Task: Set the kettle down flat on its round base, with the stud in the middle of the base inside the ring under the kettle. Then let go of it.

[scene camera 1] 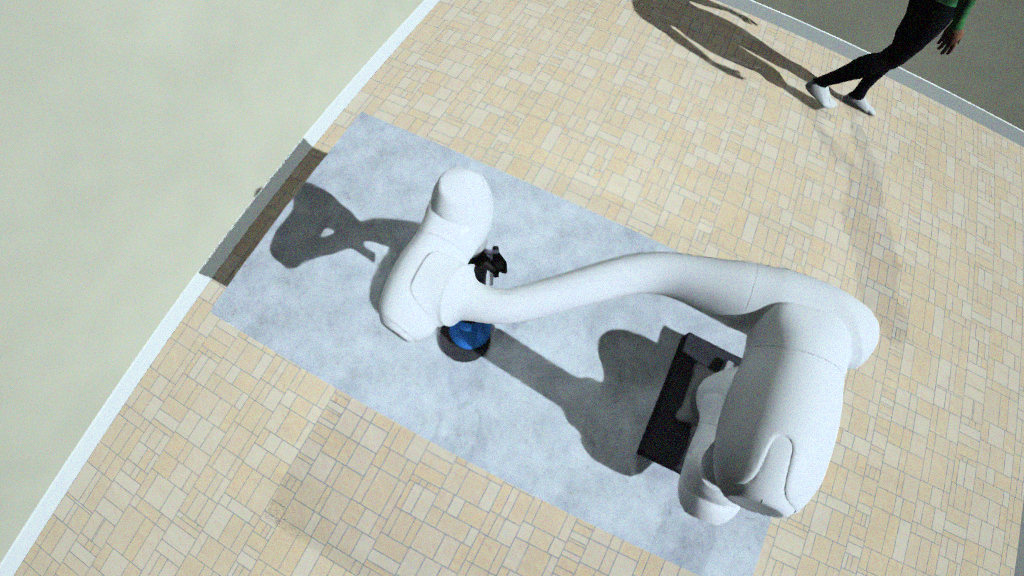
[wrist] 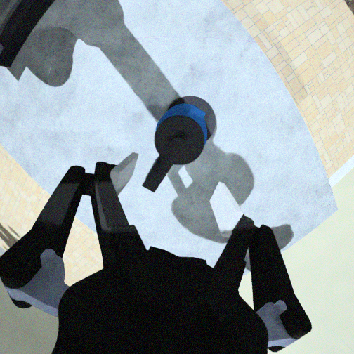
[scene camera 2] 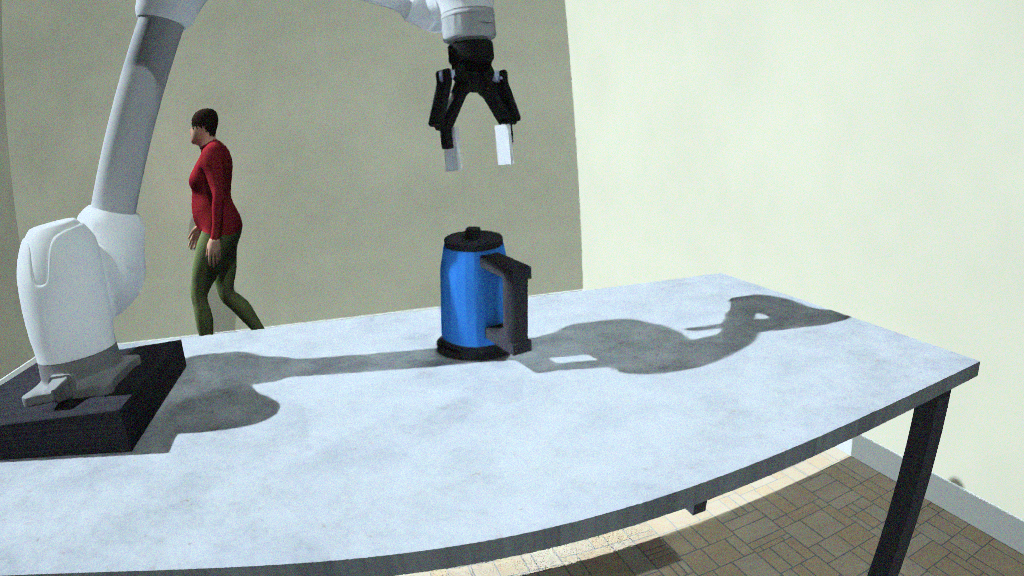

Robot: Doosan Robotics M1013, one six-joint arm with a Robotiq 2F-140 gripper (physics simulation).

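The blue kettle [scene camera 1: 470,335] [scene camera 2: 465,293] [wrist: 180,140] with a black lid and dark handle stands upright on its black round base [scene camera 2: 452,350] [wrist: 209,114]. In the scene camera 2 view its bottom looks level and sits down against the base. The stud and the ring are hidden under the kettle. My gripper [scene camera 2: 478,157] [wrist: 175,178] is open and empty, its white fingertips well above the lid and apart from the kettle. In the scene camera 1 view the arm hides part of the kettle and most of the gripper.
The grey table [scene camera 1: 401,386] [scene camera 2: 401,465] [wrist: 255,115] carries the arm's black mounting block [scene camera 1: 662,422] [scene camera 2: 93,429] at the other end. The handle points toward the far table end from the arm's mount. A person in red [scene camera 2: 213,186] is behind the table.
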